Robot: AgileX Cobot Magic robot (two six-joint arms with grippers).
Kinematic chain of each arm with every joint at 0, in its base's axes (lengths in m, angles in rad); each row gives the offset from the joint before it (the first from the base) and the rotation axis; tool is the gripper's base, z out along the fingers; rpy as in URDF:
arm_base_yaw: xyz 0 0 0.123 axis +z
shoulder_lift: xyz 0 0 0 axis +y
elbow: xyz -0.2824 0 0.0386 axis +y
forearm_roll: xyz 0.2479 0 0.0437 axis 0.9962 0 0.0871
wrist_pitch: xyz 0 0 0 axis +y
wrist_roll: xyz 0.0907 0 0.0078 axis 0.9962 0 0.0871
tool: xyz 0 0 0 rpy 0 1.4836 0
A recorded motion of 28 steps. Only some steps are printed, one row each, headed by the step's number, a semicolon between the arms.
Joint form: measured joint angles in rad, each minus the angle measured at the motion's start. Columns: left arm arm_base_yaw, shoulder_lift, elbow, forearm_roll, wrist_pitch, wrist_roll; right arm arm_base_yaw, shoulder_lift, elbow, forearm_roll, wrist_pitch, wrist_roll.
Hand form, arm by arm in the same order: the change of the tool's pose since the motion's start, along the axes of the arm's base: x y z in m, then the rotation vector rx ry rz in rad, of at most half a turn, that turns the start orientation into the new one. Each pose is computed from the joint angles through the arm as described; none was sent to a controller.
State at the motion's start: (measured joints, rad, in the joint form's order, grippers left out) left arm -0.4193 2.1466 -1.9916 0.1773 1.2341 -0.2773; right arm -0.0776 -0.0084 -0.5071 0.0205 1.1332 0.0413
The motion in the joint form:
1: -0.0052 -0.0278 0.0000 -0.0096 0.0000 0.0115; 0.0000 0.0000 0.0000 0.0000 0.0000 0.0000
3: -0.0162 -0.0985 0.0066 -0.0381 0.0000 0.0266; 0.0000 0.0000 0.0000 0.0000 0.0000 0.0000
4: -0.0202 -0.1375 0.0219 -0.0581 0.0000 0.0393; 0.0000 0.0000 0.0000 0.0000 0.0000 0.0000
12: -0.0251 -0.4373 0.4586 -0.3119 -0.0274 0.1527; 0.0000 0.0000 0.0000 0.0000 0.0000 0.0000
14: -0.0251 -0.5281 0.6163 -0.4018 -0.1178 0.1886; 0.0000 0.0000 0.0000 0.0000 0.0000 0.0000
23: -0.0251 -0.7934 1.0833 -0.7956 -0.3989 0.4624; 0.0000 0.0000 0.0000 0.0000 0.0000 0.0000
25: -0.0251 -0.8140 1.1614 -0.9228 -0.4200 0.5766; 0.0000 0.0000 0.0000 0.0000 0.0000 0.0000
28: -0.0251 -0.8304 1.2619 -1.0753 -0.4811 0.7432; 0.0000 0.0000 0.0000 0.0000 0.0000 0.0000
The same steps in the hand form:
1: -0.0048 -0.0014 0.0126 -0.0164 -0.0211 -0.0156; 0.0000 0.0000 0.0000 0.0000 0.0000 0.0000
3: -0.0186 -0.0032 0.0424 -0.0636 -0.0677 -0.0403; 0.0000 0.0000 0.0000 0.0000 0.0000 0.0000
4: -0.0272 -0.0030 0.0551 -0.0872 -0.0812 -0.0564; 0.0000 0.0000 0.0000 0.0000 0.0000 0.0000
12: -0.1138 0.0119 0.0527 -0.2461 0.1099 -0.1486; 0.0000 0.0000 0.0000 0.0000 0.0000 0.0000
14: -0.1379 0.0159 0.0436 -0.3276 0.1126 -0.1592; 0.0000 0.0000 0.0000 0.0000 0.0000 0.0000
23: -0.2128 0.0283 0.0096 -0.6127 0.0688 -0.2103; 0.0000 0.0000 0.0000 0.0000 0.0000 0.0000
25: -0.2248 0.0276 -0.0016 -0.6778 0.0883 -0.2362; 0.0000 0.0000 0.0000 0.0000 0.0000 0.0000
28: -0.2355 0.0285 -0.0180 -0.7350 0.0685 -0.2622; 0.0000 0.0000 0.0000 0.0000 0.0000 0.0000

